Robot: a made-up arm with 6 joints.
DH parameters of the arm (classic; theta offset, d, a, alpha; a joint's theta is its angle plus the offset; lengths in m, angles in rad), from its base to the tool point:
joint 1: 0 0.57 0 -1.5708
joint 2: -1.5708 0 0.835 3.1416
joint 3: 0 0 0 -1.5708
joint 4: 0 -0.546 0 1.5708
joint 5: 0 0.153 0 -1.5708
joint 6: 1.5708 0 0 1.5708
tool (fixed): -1.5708 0 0 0
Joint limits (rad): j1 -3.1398..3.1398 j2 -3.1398..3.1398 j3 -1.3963..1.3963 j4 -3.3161..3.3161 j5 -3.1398..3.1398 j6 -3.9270..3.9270
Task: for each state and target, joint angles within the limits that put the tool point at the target. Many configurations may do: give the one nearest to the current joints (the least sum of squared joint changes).
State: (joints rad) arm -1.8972 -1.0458 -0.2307 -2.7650 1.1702 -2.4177
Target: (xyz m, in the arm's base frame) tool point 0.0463 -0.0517 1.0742
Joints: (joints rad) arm -2.0608 -0.6710 -0.6918 -2.0109 1.1702 -2.4177
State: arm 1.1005 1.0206 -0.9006 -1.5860 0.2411 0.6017
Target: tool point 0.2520 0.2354 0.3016
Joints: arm 0.7993 1.5519 -0.7928 -1.4626 0.2411 0.6017
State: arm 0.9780 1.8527 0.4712 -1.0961 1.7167 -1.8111
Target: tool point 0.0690 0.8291 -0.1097
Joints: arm 1.5546 1.7095 0.3996 -1.1993 1.7167 -1.8111
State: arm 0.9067 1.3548 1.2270 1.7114 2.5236 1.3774
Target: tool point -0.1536 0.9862 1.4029
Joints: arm 1.6748 0.5643 0.5331 1.9064 2.5236 1.3774
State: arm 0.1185 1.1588 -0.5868 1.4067 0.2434 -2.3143
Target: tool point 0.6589 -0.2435 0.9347
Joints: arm -0.2974 0.3825 -0.6926 1.3081 0.2434 -2.3143
